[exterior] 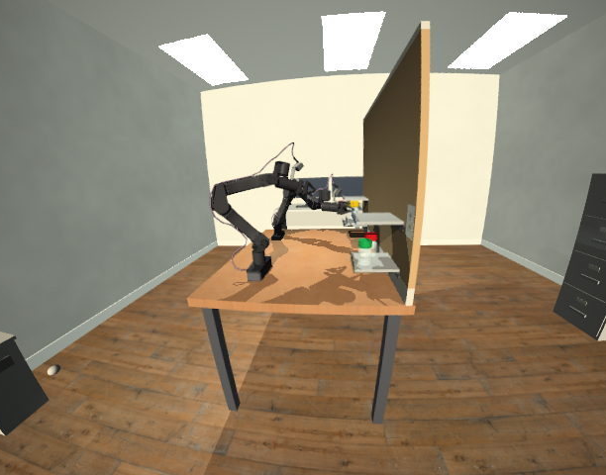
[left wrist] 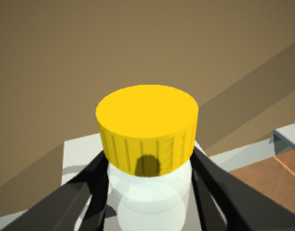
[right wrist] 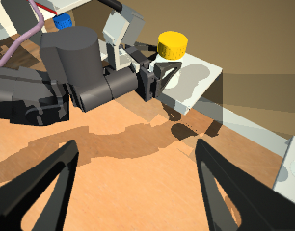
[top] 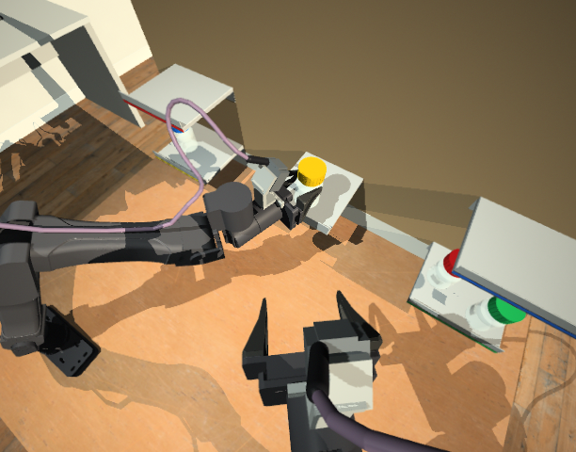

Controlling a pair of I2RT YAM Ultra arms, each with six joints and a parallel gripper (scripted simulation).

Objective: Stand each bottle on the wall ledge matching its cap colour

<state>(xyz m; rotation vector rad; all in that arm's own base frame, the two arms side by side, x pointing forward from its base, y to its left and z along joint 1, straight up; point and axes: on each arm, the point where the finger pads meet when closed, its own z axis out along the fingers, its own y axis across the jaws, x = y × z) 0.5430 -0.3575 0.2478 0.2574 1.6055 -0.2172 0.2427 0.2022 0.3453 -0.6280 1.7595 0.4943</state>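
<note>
Now: the blue-capped bottle 430 mm to the left of my left hand, 120 mm below it and 80 mm ahead of it. Round my left hand: yellow-capped bottle 20 mm below; red-capped bottle 340 mm to the right, 120 mm below, 10 mm ahead; brown wall 190 mm above, 150 mm ahead, 20 mm to the right.
</note>
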